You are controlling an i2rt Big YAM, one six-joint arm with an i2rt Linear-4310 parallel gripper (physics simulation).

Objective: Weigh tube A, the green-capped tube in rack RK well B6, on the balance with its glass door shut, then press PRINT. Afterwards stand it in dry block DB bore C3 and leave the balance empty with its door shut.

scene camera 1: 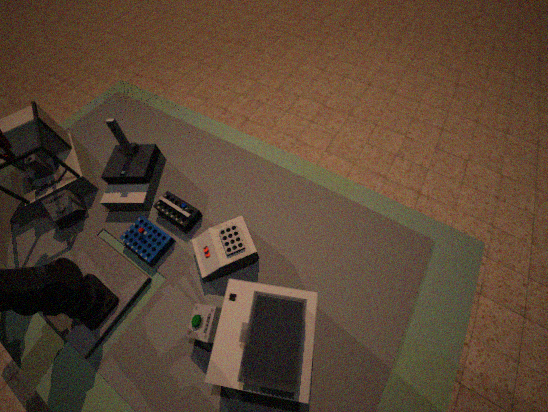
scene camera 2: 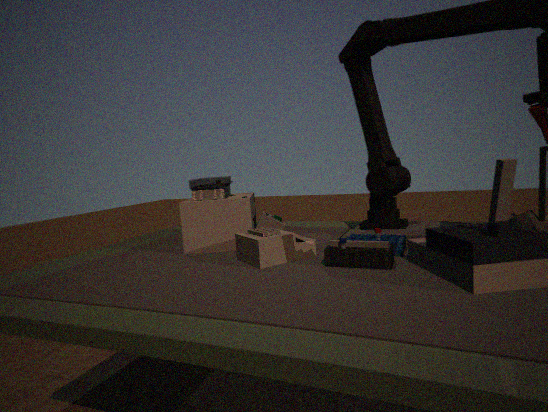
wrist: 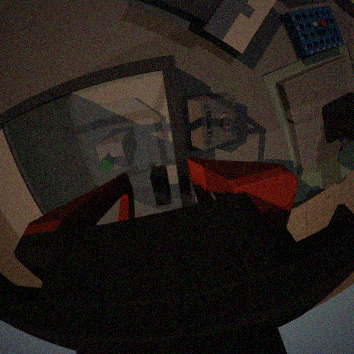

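Observation:
The balance is a pale box with dark-framed glass, at the left edge of scene camera 1. A green cap shows through the glass in the wrist view; its tube is not clear. My red-fingered gripper is partly open at the balance. A small dark block, like a door handle, shows between the fingers but is not gripped. How far the glass door stands open is unclear. The blue rack has a red cap and no green cap showing. The white block with round bores stands beyond it.
A dark device with an upright post stands near the balance. A black rack with a blue cap lies beside the blue rack. A green-button box and a large white box stand farther off. The balance's front panel lies right of the fingers.

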